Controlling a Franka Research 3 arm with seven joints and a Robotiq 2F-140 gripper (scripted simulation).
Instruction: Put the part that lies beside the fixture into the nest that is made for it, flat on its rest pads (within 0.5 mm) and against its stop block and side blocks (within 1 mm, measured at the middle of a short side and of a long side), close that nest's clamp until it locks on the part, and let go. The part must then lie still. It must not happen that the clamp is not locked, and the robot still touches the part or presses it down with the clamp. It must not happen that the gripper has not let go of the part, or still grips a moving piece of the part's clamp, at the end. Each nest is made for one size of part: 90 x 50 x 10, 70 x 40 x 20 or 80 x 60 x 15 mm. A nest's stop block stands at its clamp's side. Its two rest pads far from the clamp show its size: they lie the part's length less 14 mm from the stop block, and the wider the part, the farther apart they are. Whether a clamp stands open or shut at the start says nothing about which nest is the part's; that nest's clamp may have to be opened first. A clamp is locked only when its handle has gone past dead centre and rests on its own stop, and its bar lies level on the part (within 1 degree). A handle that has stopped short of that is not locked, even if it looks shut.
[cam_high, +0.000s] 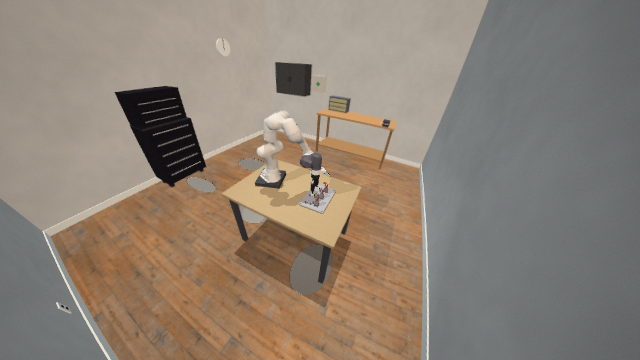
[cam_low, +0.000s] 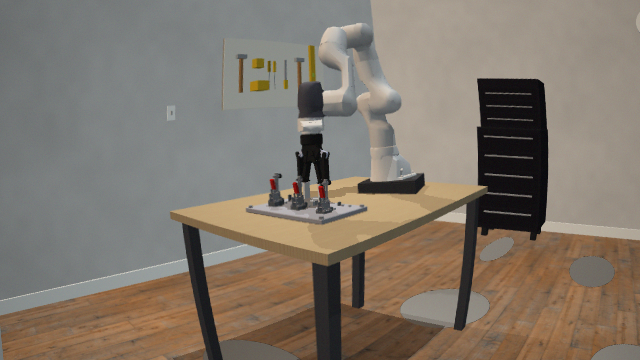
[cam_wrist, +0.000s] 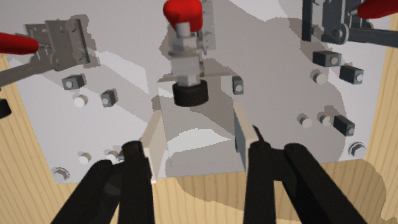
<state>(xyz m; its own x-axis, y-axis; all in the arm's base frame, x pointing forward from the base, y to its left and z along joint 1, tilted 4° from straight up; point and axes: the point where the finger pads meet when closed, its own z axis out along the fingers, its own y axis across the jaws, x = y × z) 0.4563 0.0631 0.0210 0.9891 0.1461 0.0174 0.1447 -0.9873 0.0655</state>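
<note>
My gripper is now 30 mm above the grey part. Round my hand: grey fixture plate 50 mm below, 50 mm ahead, 10 mm to the left; clamp 100 mm to the right, 90 mm ahead, 10 mm above.
</note>
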